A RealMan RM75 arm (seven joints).
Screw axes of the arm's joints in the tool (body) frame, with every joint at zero. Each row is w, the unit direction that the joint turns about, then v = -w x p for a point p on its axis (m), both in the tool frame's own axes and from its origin. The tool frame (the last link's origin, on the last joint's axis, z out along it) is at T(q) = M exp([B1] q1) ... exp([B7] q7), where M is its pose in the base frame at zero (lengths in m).
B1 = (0, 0, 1, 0, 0, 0)
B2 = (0, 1, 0, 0.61, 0, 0)
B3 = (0, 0, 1, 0, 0, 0)
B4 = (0, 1, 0, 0.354, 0, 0)
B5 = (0, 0, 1, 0, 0, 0)
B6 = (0, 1, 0, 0.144, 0, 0)
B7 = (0, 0, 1, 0, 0, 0)
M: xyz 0 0 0.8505 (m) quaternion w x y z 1 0 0 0
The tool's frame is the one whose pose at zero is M.
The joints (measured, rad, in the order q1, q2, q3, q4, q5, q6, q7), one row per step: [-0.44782, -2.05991, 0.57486, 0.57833, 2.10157, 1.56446, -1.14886]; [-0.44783, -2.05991, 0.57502, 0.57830, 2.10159, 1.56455, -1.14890]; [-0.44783, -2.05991, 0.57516, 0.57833, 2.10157, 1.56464, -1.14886]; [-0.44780, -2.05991, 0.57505, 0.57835, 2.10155, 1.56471, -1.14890]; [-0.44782, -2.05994, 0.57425, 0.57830, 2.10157, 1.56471, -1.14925]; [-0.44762, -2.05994, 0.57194, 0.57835, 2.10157, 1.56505, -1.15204]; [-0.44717, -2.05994, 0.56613, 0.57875, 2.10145, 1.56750, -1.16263]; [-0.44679, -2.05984, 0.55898, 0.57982, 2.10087, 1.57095, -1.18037]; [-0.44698, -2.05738, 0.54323, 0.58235, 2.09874, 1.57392, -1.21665]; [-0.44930, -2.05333, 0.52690, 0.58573, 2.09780, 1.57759, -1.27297]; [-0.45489, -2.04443, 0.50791, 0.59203, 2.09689, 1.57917, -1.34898]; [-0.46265, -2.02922, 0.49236, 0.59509, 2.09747, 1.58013, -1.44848]
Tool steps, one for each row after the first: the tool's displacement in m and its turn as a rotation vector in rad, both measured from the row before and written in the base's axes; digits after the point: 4 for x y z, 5 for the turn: [0.0000, 0.0000, 0.0000, -0.00023, -0.00002, -0.00008]; [0.0000, 0.0000, 0.0000, -0.00012, 0.00002, -0.00016]; [0.0000, 0.0000, 0.0000, 0.00006, -0.00010, 0.00007]; [0.0000, 0.0000, 0.0001, 0.00046, -0.00049, 0.00068]; [-0.0001, 0.0000, 0.0003, 0.00072, -0.00215, 0.00348]; [-0.0001, 0.0000, 0.0008, -0.00009, -0.00771, 0.01078]; [0.0000, 0.0001, 0.0011, -0.00130, -0.01148, 0.01654]; [-0.0007, 0.0012, 0.0035, 0.00241, -0.02006, 0.03511]; [-0.0005, 0.0019, 0.0043, -0.00427, -0.02677, 0.04899]; [-0.0008, 0.0040, 0.0072, -0.00395, -0.02962, 0.06262]; [-0.0013, 0.0046, 0.0087, -0.01419, -0.03548, 0.07937]
